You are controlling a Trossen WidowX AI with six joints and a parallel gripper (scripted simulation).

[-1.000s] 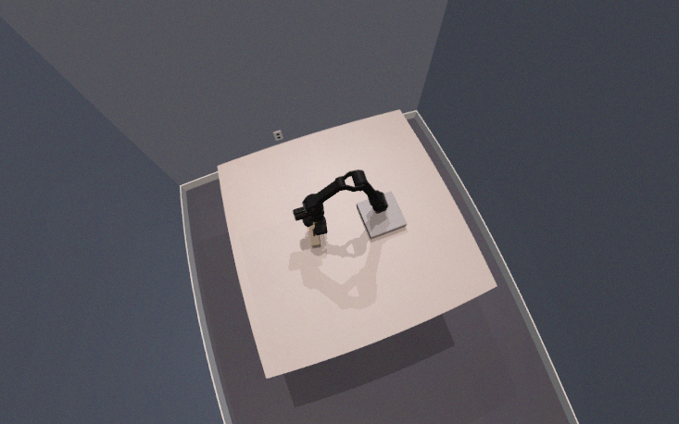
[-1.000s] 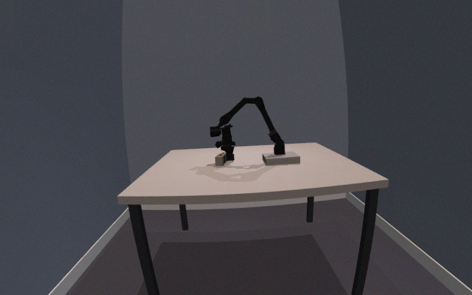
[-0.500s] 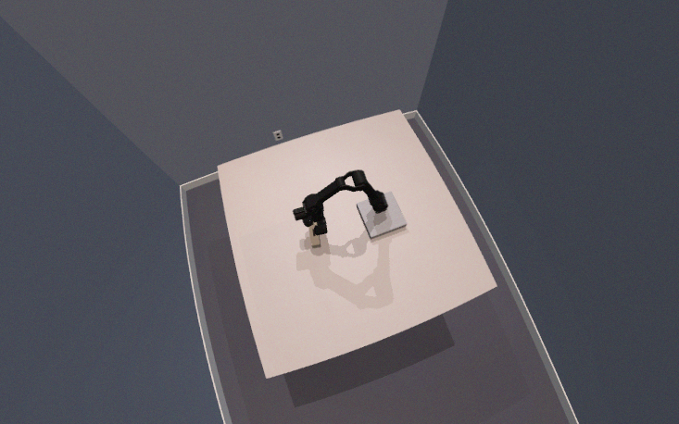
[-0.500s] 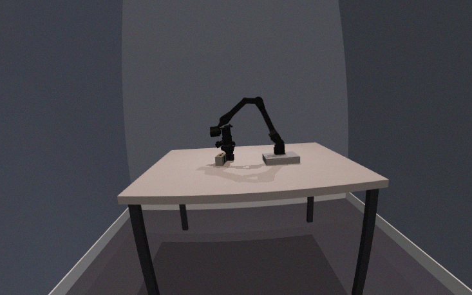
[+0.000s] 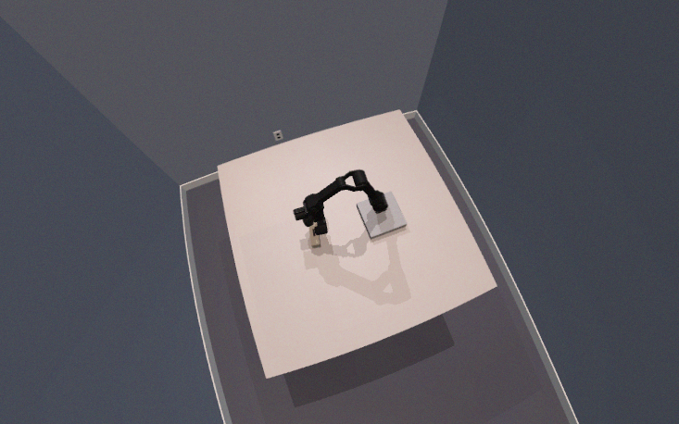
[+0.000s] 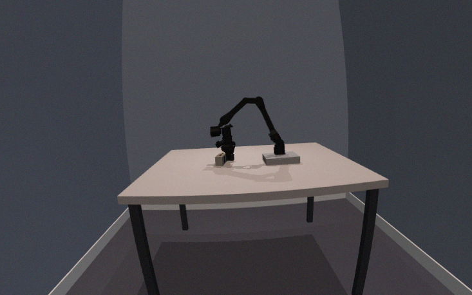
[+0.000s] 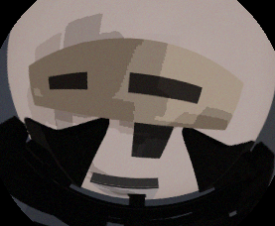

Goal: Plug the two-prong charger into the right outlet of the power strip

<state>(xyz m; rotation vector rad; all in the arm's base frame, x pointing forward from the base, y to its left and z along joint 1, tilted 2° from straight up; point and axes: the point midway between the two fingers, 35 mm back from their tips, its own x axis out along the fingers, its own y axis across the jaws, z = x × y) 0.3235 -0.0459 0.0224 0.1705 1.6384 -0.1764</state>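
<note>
Right now my gripper tip is 2 cm short of the black two-prong charger and 1 cm below it.
</note>
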